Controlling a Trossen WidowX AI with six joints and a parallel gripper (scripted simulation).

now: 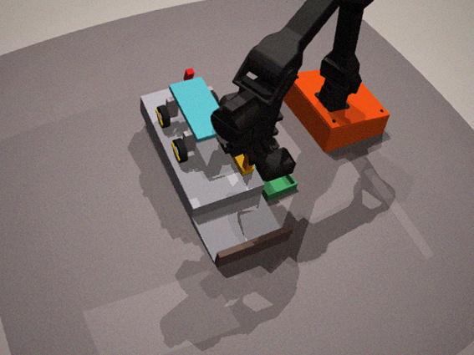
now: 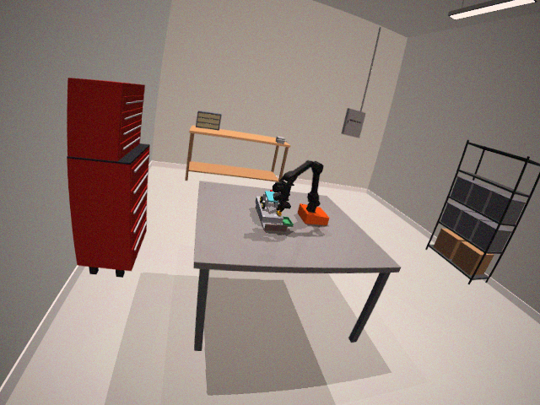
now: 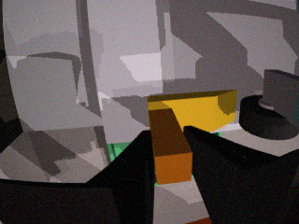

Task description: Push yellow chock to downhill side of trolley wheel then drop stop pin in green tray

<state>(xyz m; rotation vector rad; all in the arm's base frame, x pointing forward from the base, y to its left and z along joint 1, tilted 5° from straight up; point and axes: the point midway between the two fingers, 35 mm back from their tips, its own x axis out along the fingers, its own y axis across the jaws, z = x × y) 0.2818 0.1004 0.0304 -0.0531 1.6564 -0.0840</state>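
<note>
The yellow chock lies 2 cm to the right of my gripper tip and 1 cm below it. Round my gripper tip: trolley (12 cm to the right, 5 cm ahead, 2 cm above); then red-headed stop pin (22 cm to the right, 4 cm above, 3 cm ahead); then brown bar (14 cm to the left, 6 cm below, 6 cm ahead).
</note>
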